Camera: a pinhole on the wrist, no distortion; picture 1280 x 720 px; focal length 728.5 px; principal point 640.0 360.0 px. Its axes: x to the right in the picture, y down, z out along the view. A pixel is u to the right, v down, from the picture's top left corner.
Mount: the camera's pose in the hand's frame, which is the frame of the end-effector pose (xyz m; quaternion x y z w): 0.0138 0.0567 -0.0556 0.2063 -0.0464 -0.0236 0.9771
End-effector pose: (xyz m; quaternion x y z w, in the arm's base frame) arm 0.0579 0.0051 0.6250 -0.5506 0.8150 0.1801 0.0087
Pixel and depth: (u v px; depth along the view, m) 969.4 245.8 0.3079
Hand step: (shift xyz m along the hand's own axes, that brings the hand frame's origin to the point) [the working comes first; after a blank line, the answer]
In the camera's frame: 0.1392 -0.0483 0.3079

0.1200 -0.1199 0.2165
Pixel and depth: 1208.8 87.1 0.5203
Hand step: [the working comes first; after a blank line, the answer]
In the camera's frame: 0.4062 -0.1949 0.5203

0.3603 -0.3565 0.3720
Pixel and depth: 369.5 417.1 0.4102
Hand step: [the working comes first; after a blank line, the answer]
In the camera's frame: -0.1523 0.0322 0.4102

-0.1780 -0.0685 0.3186
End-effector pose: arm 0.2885 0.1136 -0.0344 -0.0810 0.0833 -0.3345 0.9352
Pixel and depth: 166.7 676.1 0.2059
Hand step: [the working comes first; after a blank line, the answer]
In the camera's frame: -0.1338 0.0893 0.2059

-0.1375 0.0645 0.1573
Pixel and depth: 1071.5 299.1 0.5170
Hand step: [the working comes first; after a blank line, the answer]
In the camera's frame: 0.3062 -0.0432 0.5170

0.2653 -0.2101 0.4224
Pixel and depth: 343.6 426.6 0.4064
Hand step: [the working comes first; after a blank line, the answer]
In the camera's frame: -0.1653 0.0372 0.4064

-0.1905 -0.0615 0.3161
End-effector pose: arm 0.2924 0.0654 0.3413 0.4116 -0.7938 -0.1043 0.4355
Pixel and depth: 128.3 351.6 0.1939
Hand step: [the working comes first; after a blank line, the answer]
In the camera's frame: -0.1362 -0.0022 0.1939

-0.1412 -0.0142 0.1090
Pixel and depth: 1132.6 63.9 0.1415
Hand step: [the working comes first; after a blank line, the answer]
In the camera's frame: 0.0957 -0.0575 0.1415

0.0932 -0.0588 0.0577
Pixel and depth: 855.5 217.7 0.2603
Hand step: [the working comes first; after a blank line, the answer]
In the camera's frame: 0.0770 -0.0508 0.2603

0.0629 -0.0992 0.1670
